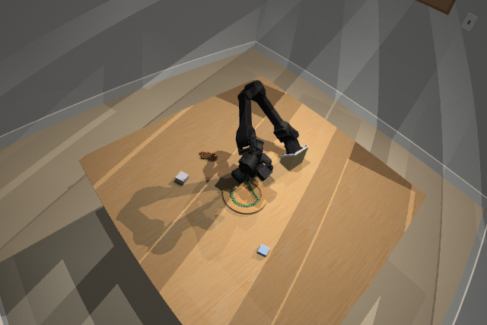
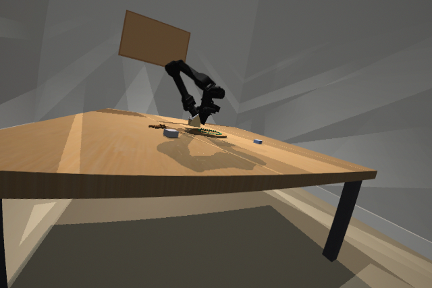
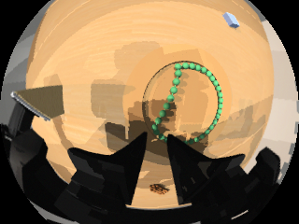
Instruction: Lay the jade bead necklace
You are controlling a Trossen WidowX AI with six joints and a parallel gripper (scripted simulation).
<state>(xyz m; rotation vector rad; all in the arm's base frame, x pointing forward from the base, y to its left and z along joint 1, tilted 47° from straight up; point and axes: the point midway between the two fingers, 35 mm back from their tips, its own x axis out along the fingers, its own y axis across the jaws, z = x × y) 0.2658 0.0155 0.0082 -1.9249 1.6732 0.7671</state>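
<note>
My gripper tip is now 4 cm short of the round wooden bead board, 4 cm to the right of it and 3 cm above it. From my gripper tip the other things lie so: blue block (14 cm ahead, 30 cm to the left, 4 cm below); then pale grey block (25 cm ahead, 18 cm to the right, 3 cm below).
</note>
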